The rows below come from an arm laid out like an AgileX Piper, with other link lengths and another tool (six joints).
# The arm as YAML. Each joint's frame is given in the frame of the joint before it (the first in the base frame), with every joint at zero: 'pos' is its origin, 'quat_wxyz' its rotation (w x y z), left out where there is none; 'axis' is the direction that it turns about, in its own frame. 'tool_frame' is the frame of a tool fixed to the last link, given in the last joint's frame.
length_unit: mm
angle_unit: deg
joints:
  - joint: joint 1
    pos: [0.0, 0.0, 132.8]
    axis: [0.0, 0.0, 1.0]
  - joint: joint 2
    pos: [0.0, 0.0, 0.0]
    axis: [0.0, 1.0, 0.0]
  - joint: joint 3
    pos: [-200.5, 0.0, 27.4]
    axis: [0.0, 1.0, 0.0]
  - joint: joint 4
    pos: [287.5, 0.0, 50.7]
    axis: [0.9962, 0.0, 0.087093]
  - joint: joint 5
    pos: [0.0, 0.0, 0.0]
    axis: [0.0, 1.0, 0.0]
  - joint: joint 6
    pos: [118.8, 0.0, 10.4]
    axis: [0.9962, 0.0, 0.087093]
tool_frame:
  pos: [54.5, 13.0, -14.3]
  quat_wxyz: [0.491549, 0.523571, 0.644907, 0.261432]
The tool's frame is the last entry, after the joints.
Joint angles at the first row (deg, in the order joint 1, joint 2, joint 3, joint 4, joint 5, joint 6):
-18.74 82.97 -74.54 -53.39 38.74 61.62
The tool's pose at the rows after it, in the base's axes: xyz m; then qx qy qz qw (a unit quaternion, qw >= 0):
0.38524 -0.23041 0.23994 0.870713 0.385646 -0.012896 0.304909
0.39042 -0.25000 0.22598 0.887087 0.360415 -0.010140 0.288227
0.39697 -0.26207 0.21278 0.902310 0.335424 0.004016 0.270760
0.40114 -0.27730 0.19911 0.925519 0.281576 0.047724 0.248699
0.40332 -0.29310 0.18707 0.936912 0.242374 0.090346 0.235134
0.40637 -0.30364 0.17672 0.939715 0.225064 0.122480 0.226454
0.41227 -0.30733 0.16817 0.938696 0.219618 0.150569 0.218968
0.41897 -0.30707 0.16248 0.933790 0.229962 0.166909 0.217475
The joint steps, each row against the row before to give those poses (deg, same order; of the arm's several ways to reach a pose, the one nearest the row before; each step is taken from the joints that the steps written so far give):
-3.91 5.21 -3.63 2.77 -1.37 2.52
-2.23 4.91 -3.40 0.81 -0.08 1.98
-1.28 4.06 -2.69 0.96 -0.24 3.06
-1.95 3.50 -1.68 0.64 -1.35 7.93
-2.37 2.59 -0.51 0.24 -3.42 6.35
-1.80 2.03 -0.11 0.25 -3.83 3.66
-0.86 1.67 0.00 0.14 -3.61 2.71
-0.32 1.23 0.00 -0.14 -3.22 0.68

